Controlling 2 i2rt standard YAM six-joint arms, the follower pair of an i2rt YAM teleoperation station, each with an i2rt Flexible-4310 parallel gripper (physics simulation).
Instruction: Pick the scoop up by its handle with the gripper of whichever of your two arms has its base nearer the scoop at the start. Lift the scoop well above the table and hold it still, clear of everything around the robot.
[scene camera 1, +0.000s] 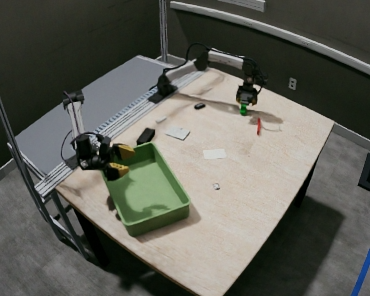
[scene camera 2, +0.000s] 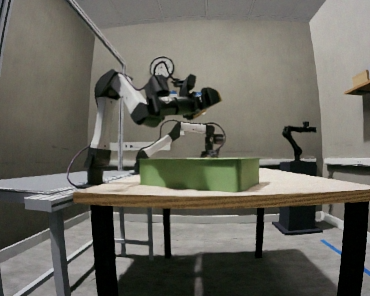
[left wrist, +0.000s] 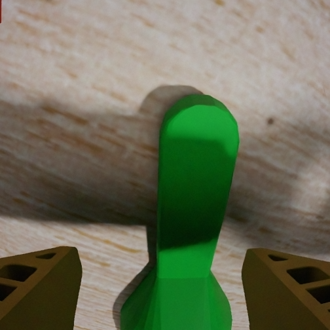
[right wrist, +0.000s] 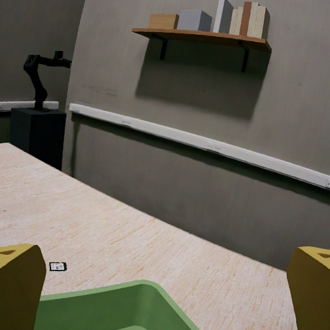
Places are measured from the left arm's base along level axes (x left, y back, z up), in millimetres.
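Pixels of known places: right gripper, fingertip midpoint: (scene camera 1: 132, 160) (scene camera 2: 213, 104); left arm's base at its link origin: (scene camera 1: 163, 93).
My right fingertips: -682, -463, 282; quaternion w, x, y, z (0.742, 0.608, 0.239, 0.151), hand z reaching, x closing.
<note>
Ahead of a thing's pixels: the offset from my right fingertips to its top centre, as dx, dy, dz.
The green scoop {+886, +46, -237} (scene camera 1: 243, 109) (left wrist: 193, 200) lies on the table under my left gripper. In the left wrist view its handle points up the picture, and the widening toward its head shows at the bottom edge; the rest of the head is out of view. My left gripper (scene camera 1: 246, 103) (left wrist: 161, 262) is open, with one finger on each side of the scoop near where handle and head meet, apart from it. In scene camera 2 the scoop does not show. My right gripper (scene camera 1: 129, 161) (scene camera 2: 212, 105) (right wrist: 166, 264) is open and empty above the bin.
A green bin {+60, +45, -180} (scene camera 1: 160, 221) (scene camera 2: 190, 175) stands below my right gripper. A red object {+724, -131, -243} (scene camera 1: 259, 126) lies near the scoop. A small black object {+687, +213, -258} (scene camera 1: 200, 106), a black block {+322, +260, -240} (scene camera 1: 145, 136), a grey flat piece {+451, +171, -260} (scene camera 1: 178, 133), a white card {+439, -53, -272} (scene camera 1: 214, 154) and a small tag {+282, -171, -271} (scene camera 1: 216, 186) (right wrist: 58, 266) lie on the table.
</note>
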